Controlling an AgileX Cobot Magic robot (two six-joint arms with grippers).
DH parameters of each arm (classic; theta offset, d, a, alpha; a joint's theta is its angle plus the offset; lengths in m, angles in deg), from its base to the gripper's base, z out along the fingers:
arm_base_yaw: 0 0.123 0 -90
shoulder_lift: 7.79 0 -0.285 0
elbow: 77.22 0 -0.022 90
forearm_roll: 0 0.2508 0 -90
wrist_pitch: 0 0 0.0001 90
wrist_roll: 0 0.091 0 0
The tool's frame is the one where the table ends.
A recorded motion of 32 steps. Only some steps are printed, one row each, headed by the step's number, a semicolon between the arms.
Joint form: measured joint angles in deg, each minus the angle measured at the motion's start. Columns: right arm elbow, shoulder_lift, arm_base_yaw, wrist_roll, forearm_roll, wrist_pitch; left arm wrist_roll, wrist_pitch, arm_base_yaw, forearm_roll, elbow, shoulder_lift.
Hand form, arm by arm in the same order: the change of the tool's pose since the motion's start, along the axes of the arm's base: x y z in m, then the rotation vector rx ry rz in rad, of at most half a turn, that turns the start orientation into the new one. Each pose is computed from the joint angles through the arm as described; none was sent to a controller.
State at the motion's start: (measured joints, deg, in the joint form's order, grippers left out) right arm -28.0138 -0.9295 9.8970 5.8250 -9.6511 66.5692; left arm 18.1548 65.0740 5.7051 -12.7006 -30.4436 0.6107
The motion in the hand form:
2: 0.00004 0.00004 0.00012 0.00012 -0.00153 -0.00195; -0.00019 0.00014 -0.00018 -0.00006 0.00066 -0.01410
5: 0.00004 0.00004 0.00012 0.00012 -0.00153 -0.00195; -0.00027 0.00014 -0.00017 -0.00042 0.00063 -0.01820
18: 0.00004 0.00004 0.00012 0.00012 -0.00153 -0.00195; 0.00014 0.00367 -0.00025 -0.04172 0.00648 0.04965
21: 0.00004 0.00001 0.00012 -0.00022 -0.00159 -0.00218; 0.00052 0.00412 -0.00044 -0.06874 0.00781 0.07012
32: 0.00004 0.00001 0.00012 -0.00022 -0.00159 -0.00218; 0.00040 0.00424 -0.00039 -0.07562 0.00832 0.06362
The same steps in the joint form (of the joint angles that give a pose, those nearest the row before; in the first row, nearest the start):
2: 0.00 0.00 -0.12 0.00 0.00 -0.09; 0.00 0.00 -0.81 0.00 0.04 0.00
5: 0.00 0.00 -0.12 0.00 0.00 -0.09; 0.00 0.00 -1.03 -0.03 0.04 0.00
18: 0.00 0.00 -0.12 0.00 0.00 -0.09; -5.01 -0.36 -1.03 2.41 0.04 0.00
21: 0.00 0.00 -0.13 0.00 -0.02 -0.09; -7.04 -0.60 -1.03 2.69 0.13 0.00
32: 0.00 0.00 -0.13 0.00 -0.02 -0.09; -7.50 -0.64 -1.64 2.70 0.13 0.00

